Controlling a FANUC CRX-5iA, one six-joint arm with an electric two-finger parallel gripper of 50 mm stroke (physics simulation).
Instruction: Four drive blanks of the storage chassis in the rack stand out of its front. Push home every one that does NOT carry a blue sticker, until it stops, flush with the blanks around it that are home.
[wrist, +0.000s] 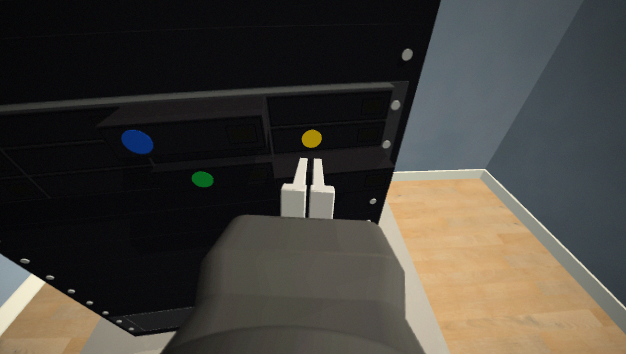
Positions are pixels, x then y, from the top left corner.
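Scene:
I see a black rack (138, 138) at 19 cm from the lens, while my gripper (309, 172) is 17 cm from the lens.

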